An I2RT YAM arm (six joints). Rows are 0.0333 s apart.
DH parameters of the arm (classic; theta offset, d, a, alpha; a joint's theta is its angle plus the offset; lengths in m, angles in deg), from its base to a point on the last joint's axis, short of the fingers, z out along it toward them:
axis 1: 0 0.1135 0.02 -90
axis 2: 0 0 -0.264 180
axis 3: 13.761 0 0.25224 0
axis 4: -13.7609 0 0.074 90
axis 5: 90 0 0 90
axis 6: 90 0.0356 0 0
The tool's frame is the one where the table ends.
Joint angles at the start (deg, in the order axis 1, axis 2, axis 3, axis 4, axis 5, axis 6): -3.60 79.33 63.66 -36.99 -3.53 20.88
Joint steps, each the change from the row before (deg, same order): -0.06 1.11 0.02 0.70 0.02 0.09; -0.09 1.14 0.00 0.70 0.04 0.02; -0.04 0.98 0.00 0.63 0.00 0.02; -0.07 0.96 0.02 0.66 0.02 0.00; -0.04 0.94 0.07 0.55 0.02 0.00; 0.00 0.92 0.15 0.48 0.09 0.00
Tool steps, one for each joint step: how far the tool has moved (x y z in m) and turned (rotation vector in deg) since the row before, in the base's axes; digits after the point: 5 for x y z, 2 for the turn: 0.00421 -0.00059 -0.00435 0.06 0.39 -0.14; 0.00417 -0.00076 -0.00469 0.01 0.44 -0.13; 0.00357 -0.00044 -0.00407 0.03 0.35 -0.06; 0.00352 -0.00062 -0.00390 0.00 0.28 -0.08; 0.00336 -0.00045 -0.00371 0.01 0.32 -0.05; 0.00333 -0.00028 -0.00331 -0.05 0.29 -0.05
